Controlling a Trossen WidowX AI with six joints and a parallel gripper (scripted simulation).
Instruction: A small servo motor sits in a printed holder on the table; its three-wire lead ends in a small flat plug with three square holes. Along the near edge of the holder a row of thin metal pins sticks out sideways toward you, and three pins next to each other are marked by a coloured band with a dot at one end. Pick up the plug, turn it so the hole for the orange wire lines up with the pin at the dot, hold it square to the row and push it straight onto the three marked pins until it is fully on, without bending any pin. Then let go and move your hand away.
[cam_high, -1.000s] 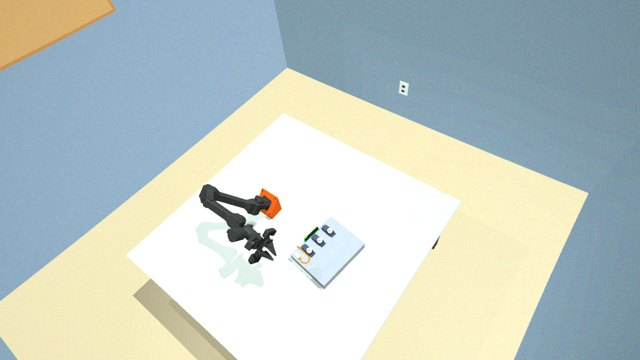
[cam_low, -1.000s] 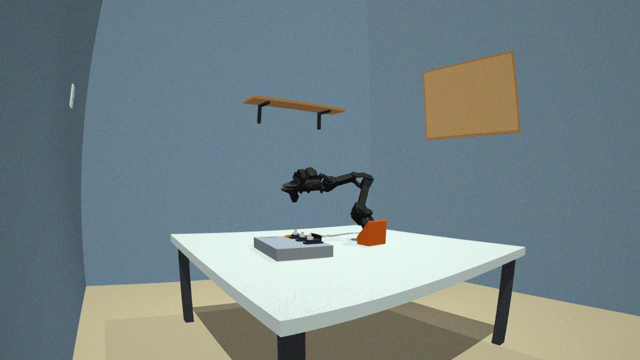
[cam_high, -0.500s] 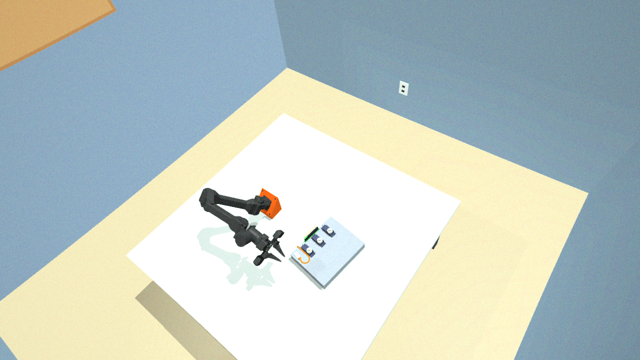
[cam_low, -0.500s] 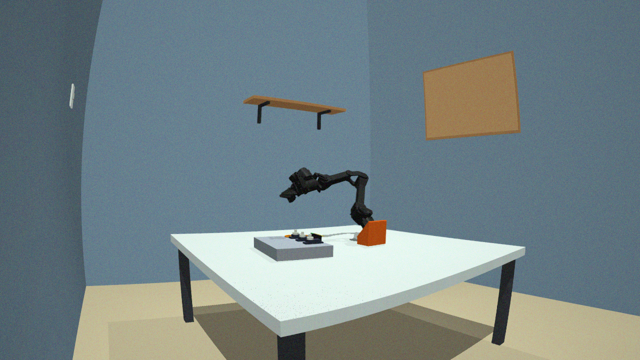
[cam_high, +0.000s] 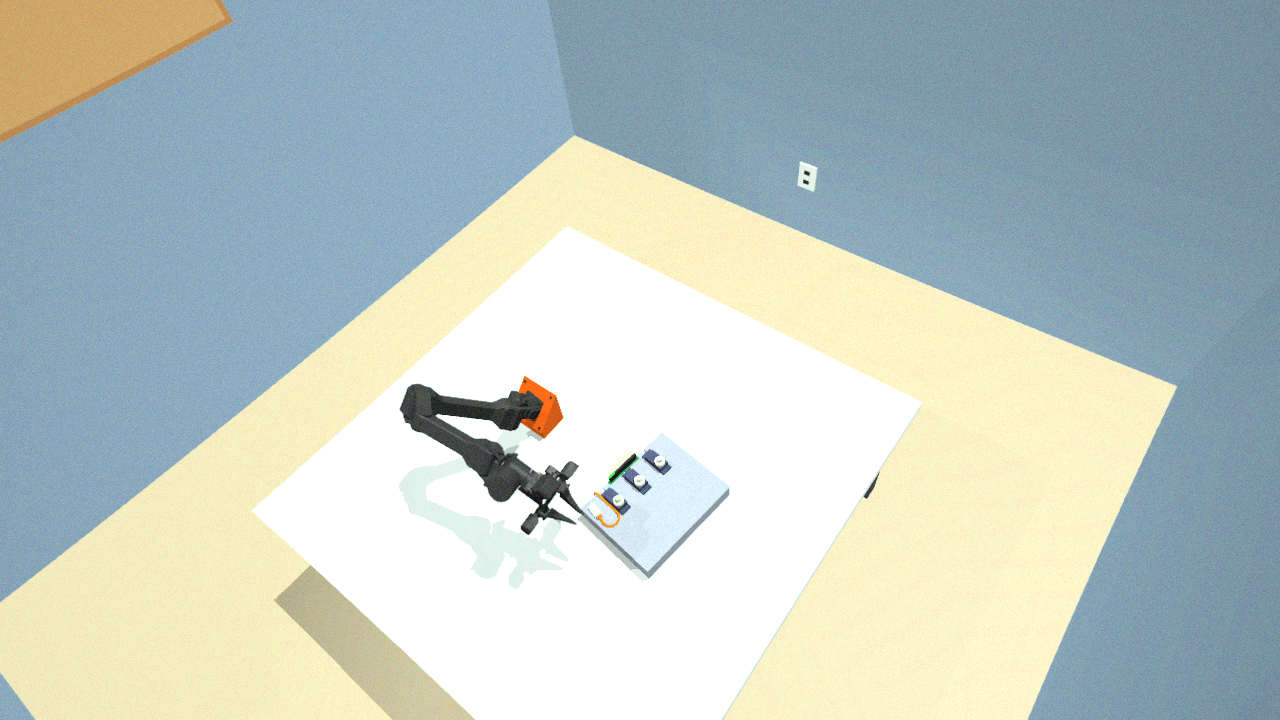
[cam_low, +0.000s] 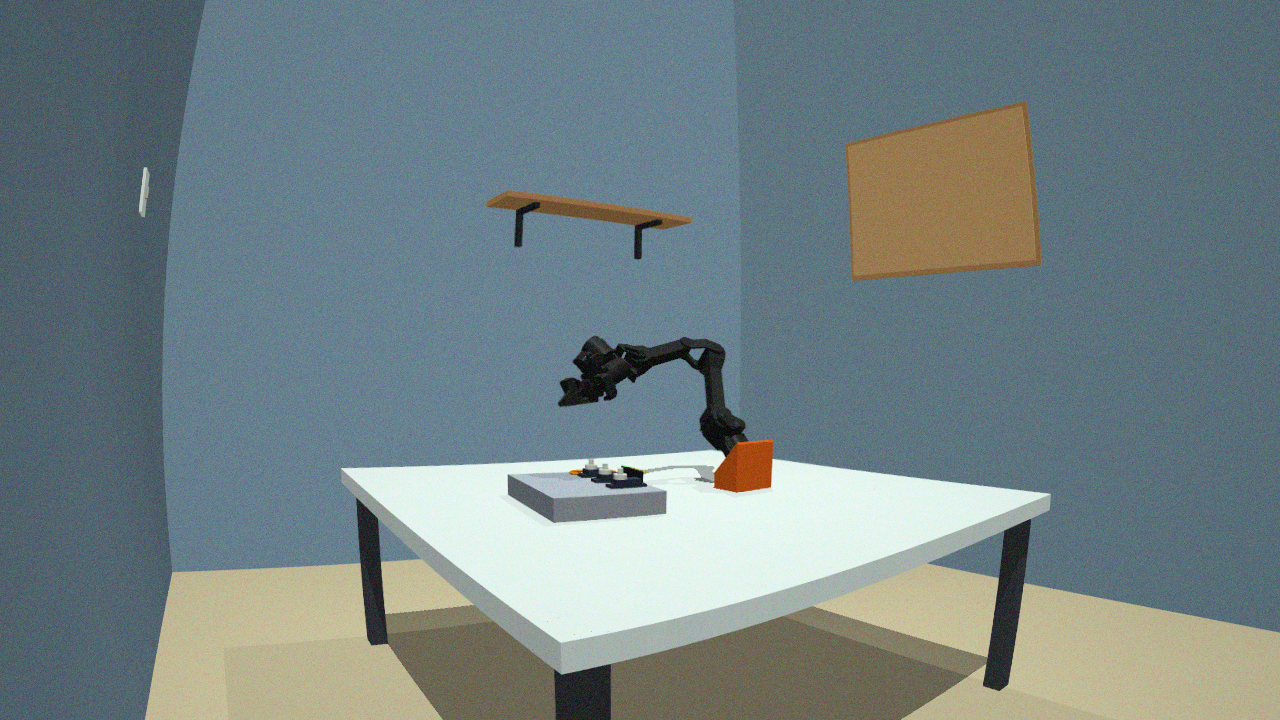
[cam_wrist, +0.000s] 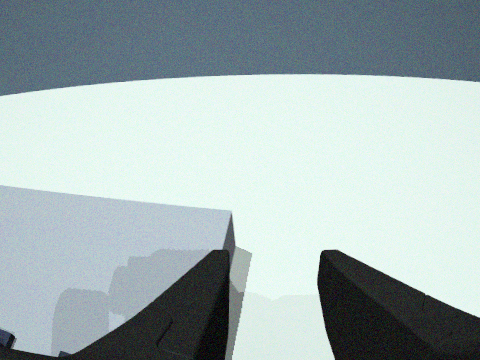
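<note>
My gripper tip is 17 cm to the right of the green band, 13 cm above it and 8 cm past it. The rest, counted from my gripper tip: grey printed holder: 20 cm to the left, 18 cm below, 8 cm ahead.
</note>
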